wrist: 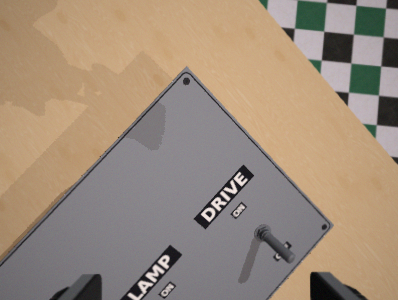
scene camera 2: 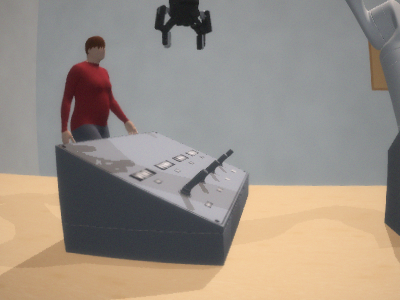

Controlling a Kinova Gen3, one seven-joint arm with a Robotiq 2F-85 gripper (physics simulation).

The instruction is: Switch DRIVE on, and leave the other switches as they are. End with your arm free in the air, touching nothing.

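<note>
The DRIVE lever tilts toward its partly hidden OFF mark, away from the ON mark, below the DRIVE label in the wrist view. In scene camera 2, several levers lean the same way in a row on the console's sloping panel; their labels are too small to read there. My gripper is open and empty, high above the console, touching nothing. In the wrist view the DRIVE lever shows below the panel's right corner area, nearer the right finger.
The LAMP label with its ON mark is beside DRIVE; its lever does not show in the wrist view. The console stands on a wooden table. A person in red stands behind it. A checkered floor lies beyond the table edge.
</note>
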